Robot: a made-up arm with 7 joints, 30 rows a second.
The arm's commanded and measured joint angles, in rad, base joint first. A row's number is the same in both.
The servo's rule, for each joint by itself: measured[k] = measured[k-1] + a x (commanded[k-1-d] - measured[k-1]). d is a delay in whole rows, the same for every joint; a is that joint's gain. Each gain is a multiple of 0.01, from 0.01 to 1. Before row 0 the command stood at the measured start. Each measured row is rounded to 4 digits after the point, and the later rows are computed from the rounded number. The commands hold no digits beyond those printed.
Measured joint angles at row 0:
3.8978, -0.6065, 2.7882, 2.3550, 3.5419, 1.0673, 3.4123
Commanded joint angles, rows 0 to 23:
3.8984, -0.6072, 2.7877, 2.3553, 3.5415, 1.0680, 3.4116
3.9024, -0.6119, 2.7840, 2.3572, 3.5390, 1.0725, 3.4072
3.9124, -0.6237, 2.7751, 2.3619, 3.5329, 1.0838, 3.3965
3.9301, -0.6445, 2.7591, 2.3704, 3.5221, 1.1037, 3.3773
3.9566, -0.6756, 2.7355, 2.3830, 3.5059, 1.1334, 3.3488
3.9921, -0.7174, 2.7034, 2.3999, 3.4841, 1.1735, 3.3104
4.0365, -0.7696, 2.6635, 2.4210, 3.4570, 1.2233, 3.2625
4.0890, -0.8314, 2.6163, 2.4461, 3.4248, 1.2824, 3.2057
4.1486, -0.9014, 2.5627, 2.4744, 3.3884, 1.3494, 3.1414
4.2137, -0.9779, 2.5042, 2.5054, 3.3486, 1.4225, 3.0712
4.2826, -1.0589, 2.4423, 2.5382, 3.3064, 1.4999, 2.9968
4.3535, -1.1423, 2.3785, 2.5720, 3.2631, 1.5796, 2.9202
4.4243, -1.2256, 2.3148, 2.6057, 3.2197, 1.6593, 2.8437
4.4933, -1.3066, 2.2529, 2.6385, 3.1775, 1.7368, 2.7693
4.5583, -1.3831, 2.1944, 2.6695, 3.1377, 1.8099, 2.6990
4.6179, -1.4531, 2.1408, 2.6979, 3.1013, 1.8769, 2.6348
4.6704, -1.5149, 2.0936, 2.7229, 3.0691, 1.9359, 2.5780
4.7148, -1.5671, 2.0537, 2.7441, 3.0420, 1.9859, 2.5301
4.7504, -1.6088, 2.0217, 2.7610, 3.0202, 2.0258, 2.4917
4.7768, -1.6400, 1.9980, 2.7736, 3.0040, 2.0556, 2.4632
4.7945, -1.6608, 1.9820, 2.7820, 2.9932, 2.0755, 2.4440
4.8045, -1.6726, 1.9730, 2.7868, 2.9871, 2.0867, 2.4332
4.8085, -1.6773, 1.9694, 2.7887, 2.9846, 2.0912, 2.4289
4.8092, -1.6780, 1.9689, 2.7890, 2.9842, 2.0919, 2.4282
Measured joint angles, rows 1 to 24:
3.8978, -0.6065, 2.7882, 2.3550, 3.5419, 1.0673, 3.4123
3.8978, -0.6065, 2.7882, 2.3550, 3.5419, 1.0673, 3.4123
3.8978, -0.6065, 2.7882, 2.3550, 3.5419, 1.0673, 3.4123
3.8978, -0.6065, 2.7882, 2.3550, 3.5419, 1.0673, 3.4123
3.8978, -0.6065, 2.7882, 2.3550, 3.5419, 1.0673, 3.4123
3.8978, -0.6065, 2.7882, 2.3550, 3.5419, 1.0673, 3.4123
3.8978, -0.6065, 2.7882, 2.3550, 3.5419, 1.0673, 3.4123
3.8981, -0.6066, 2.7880, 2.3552, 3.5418, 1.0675, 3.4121
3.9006, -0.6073, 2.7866, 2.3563, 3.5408, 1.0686, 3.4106
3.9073, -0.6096, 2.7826, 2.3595, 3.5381, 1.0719, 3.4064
3.9203, -0.6145, 2.7744, 2.3657, 3.5327, 1.0789, 3.3977
3.9410, -0.6231, 2.7608, 2.3756, 3.5236, 1.0909, 3.3830
3.9701, -0.6363, 2.7407, 2.3895, 3.5102, 1.1091, 3.3612
4.0079, -0.6550, 2.7137, 2.4075, 3.4921, 1.1342, 3.3316
4.0541, -0.6797, 2.6796, 2.4295, 3.4692, 1.1668, 3.2938
4.1080, -0.7107, 2.6387, 2.4551, 3.4417, 1.2070, 3.2481
4.1682, -0.7481, 2.5916, 2.4838, 3.4100, 1.2544, 3.1950
4.2334, -0.7916, 2.5393, 2.5148, 3.3748, 1.3084, 3.1355
4.3019, -0.8407, 2.4830, 2.5474, 3.3368, 1.3681, 3.0709
4.3717, -0.8946, 2.4241, 2.5806, 3.2970, 1.4322, 3.0027
4.4410, -0.9523, 2.3642, 2.6136, 3.2564, 1.4992, 2.9327
4.5079, -1.0126, 2.3048, 2.6455, 3.2160, 1.5676, 2.8626
4.5706, -1.0743, 2.2474, 2.6754, 3.1770, 1.6356, 2.7943
4.6275, -1.1360, 2.1936, 2.7025, 3.1403, 1.7017, 2.7294
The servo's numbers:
d 7
a 0.57 0.14 0.35 0.57 0.34 0.22 0.30

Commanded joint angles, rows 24 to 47:
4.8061, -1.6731, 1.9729, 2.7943, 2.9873, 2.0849, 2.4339
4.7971, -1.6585, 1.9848, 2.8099, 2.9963, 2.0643, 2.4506
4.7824, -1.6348, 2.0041, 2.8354, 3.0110, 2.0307, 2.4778
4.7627, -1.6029, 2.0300, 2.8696, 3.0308, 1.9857, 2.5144
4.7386, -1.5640, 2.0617, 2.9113, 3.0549, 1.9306, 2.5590
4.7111, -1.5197, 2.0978, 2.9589, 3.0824, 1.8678, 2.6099
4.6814, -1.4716, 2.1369, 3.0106, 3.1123, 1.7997, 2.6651
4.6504, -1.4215, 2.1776, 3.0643, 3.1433, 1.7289, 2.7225
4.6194, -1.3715, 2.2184, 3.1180, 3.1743, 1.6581, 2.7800
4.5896, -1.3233, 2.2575, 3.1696, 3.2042, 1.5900, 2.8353
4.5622, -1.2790, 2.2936, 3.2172, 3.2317, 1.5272, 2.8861
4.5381, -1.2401, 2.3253, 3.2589, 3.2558, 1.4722, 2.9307
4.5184, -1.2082, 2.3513, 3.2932, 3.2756, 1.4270, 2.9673
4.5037, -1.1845, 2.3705, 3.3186, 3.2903, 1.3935, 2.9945
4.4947, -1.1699, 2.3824, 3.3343, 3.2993, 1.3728, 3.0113
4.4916, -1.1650, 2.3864, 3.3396, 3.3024, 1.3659, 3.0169
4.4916, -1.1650, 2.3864, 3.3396, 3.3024, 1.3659, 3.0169
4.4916, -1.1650, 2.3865, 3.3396, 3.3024, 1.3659, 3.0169
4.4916, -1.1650, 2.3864, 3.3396, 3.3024, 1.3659, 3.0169
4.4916, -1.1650, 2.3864, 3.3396, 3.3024, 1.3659, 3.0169
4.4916, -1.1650, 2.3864, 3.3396, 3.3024, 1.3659, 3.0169
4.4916, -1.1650, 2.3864, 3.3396, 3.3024, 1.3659, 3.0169
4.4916, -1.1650, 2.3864, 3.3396, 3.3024, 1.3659, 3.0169
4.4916, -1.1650, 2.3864, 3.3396, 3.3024, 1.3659, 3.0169
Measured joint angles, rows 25 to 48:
4.6773, -1.1964, 2.1446, 2.7262, 3.1069, 1.7642, 2.6696
4.7190, -1.2541, 2.1016, 2.7460, 3.0774, 1.8218, 2.6162
4.7519, -1.3081, 2.0653, 2.7617, 3.0524, 1.8732, 2.5703
4.7762, -1.3575, 2.0361, 2.7733, 3.0323, 1.9177, 2.5324
4.7923, -1.4016, 2.0140, 2.7810, 3.0169, 1.9549, 2.5026
4.8015, -1.4402, 1.9984, 2.7854, 3.0059, 1.9849, 2.4805
4.8059, -1.4735, 1.9881, 2.7875, 2.9985, 2.0084, 2.4648
4.8060, -1.5014, 1.9828, 2.7914, 2.9947, 2.0252, 2.4555
4.8009, -1.5234, 1.9835, 2.8019, 2.9952, 2.0338, 2.4540
4.7904, -1.5390, 1.9907, 2.8210, 3.0006, 2.0331, 2.4611
4.7746, -1.5479, 2.0045, 2.8487, 3.0109, 2.0227, 2.4771
4.7541, -1.5502, 2.0245, 2.8844, 3.0259, 2.0024, 2.5017
4.7296, -1.5459, 2.0502, 2.9269, 3.0451, 1.9728, 2.5342
4.7021, -1.5355, 2.0805, 2.9746, 3.0679, 1.9347, 2.5735
4.6726, -1.5195, 2.1145, 3.0257, 3.0935, 1.8894, 2.6182
4.6423, -1.4988, 2.1509, 3.0783, 3.1210, 1.8385, 2.6667
4.6123, -1.4742, 2.1882, 3.1303, 3.1493, 1.7838, 2.7173
4.5837, -1.4469, 2.2251, 3.1798, 3.1773, 1.7273, 2.7679
4.5577, -1.4179, 2.2602, 3.2249, 3.2040, 1.6712, 2.8167
4.5353, -1.3885, 2.2921, 3.2638, 3.2283, 1.6175, 2.8619
4.5173, -1.3599, 2.3195, 3.2950, 3.2494, 1.5682, 2.9017
4.5044, -1.3333, 2.3415, 3.3174, 3.2664, 1.5252, 2.9346
4.4971, -1.3097, 2.3572, 3.3301, 3.2786, 1.4902, 2.9593
4.4940, -1.2894, 2.3674, 3.3355, 3.2867, 1.4629, 2.9766

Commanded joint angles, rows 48 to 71:
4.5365, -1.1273, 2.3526, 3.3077, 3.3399, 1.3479, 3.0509
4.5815, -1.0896, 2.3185, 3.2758, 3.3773, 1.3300, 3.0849
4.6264, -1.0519, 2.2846, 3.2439, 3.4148, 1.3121, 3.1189
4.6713, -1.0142, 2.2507, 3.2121, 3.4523, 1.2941, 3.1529
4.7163, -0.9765, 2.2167, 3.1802, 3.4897, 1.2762, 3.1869
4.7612, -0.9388, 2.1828, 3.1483, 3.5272, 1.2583, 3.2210
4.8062, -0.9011, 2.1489, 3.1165, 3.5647, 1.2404, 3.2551
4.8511, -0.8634, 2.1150, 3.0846, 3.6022, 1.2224, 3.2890
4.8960, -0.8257, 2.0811, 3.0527, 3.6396, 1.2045, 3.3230
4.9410, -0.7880, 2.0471, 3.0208, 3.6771, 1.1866, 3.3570
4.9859, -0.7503, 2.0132, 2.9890, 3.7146, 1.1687, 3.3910
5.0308, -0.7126, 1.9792, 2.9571, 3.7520, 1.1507, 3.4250
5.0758, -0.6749, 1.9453, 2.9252, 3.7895, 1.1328, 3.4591
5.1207, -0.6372, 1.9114, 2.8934, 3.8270, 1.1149, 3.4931
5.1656, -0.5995, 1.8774, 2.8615, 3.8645, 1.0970, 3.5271
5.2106, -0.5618, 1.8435, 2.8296, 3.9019, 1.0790, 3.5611
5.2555, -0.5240, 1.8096, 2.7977, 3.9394, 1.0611, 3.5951
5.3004, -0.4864, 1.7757, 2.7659, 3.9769, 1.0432, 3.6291
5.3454, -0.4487, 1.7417, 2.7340, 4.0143, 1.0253, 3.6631
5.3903, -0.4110, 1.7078, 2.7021, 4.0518, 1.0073, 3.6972
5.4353, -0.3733, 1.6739, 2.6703, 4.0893, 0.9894, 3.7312
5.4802, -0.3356, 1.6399, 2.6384, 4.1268, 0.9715, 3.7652
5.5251, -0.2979, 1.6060, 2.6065, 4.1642, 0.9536, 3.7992
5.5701, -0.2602, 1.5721, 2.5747, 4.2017, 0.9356, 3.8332
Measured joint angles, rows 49 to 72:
4.4926, -1.2720, 2.3741, 3.3378, 3.2920, 1.4416, 2.9887
4.4920, -1.2570, 2.3784, 3.3388, 3.2955, 1.4249, 2.9972
4.4918, -1.2441, 2.3812, 3.3393, 3.2978, 1.4119, 3.0031
4.4917, -1.2330, 2.3830, 3.3395, 3.2994, 1.4018, 3.0072
4.4916, -1.2235, 2.3842, 3.3396, 3.3004, 1.3939, 3.0101
4.4916, -1.2153, 2.3850, 3.3396, 3.3011, 1.3877, 3.0121
4.4916, -1.2083, 2.3855, 3.3396, 3.3015, 1.3829, 3.0135
4.5172, -1.1970, 2.3740, 3.3214, 3.3146, 1.3752, 3.0247
4.5539, -1.1820, 2.3546, 3.2954, 3.3359, 1.3653, 3.0428
4.5952, -1.1638, 2.3301, 3.2660, 3.3627, 1.3536, 3.0656
4.6386, -1.1429, 2.3023, 3.2353, 3.3932, 1.3405, 3.0918
4.6829, -1.1196, 2.2723, 3.2039, 3.4260, 1.3264, 3.1203
4.7275, -1.0943, 2.2410, 3.1722, 3.4604, 1.3114, 3.1505
4.7724, -1.0673, 2.2088, 3.1405, 3.4959, 1.2958, 3.1819
4.8173, -1.0388, 2.1760, 3.1086, 3.5320, 1.2797, 3.2140
4.8622, -1.0090, 2.1428, 3.0767, 3.5686, 1.2632, 3.2467
4.9071, -0.9781, 2.1093, 3.0448, 3.6055, 1.2463, 3.2798
4.9520, -0.9462, 2.0757, 3.0130, 3.6426, 1.2292, 3.3132
4.9969, -0.9135, 2.0419, 2.9811, 3.6798, 1.2119, 3.3467
5.0419, -0.8801, 2.0081, 2.9492, 3.7171, 1.1945, 3.3804
5.0868, -0.8461, 1.9743, 2.9174, 3.7545, 1.1770, 3.4142
5.1317, -0.8116, 1.9404, 2.8855, 3.7919, 1.1594, 3.4481
5.1767, -0.7766, 1.9065, 2.8536, 3.8293, 1.1417, 3.4820
5.2216, -0.7412, 1.8726, 2.8217, 3.8667, 1.1240, 3.5159

